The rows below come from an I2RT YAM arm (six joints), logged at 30 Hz.
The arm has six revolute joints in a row. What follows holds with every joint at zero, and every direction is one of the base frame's. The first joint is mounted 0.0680 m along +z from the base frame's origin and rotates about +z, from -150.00 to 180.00 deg. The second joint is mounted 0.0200 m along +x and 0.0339 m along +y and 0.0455 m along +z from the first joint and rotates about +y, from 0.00 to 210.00 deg. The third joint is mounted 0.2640 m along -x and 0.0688 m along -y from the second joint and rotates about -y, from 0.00 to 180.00 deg. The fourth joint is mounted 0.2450 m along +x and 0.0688 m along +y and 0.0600 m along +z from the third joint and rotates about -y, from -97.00 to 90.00 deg. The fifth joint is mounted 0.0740 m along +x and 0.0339 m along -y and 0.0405 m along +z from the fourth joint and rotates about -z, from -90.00 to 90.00 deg. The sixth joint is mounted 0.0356 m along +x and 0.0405 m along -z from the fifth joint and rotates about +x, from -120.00 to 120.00 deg. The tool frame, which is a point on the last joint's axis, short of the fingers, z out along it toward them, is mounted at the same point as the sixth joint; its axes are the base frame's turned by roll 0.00, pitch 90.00 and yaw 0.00 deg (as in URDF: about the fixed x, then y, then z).
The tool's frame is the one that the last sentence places.
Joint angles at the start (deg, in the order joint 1, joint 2, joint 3, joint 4, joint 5, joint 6): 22.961 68.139 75.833 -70.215 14.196 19.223
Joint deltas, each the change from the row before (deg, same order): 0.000 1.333 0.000 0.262 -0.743 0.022; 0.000 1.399 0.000 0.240 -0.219 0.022; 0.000 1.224 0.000 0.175 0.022 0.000; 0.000 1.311 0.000 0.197 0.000 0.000; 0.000 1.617 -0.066 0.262 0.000 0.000; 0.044 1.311 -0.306 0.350 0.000 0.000; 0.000 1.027 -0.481 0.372 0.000 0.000; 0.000 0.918 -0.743 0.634 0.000 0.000; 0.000 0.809 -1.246 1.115 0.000 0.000
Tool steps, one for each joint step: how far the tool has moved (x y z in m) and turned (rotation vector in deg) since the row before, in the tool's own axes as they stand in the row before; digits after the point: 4 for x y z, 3 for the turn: -0.0025 0.0031 0.0063 -0.359 1.227 -0.234; -0.0027 0.0028 0.0066 0.165 1.137 -0.245; -0.0023 0.0023 0.0058 0.358 0.957 -0.240; -0.0025 0.0024 0.0063 0.358 1.024 -0.255; -0.0029 0.0030 0.0080 0.456 1.306 -0.326; -0.0018 0.0027 0.0075 0.389 1.160 -0.331; -0.0010 0.0021 0.0070 0.365 1.044 -0.260; -0.0005 0.0021 0.0075 0.330 0.944 -0.235; 0.0003 0.0022 0.0091 0.302 0.864 -0.216
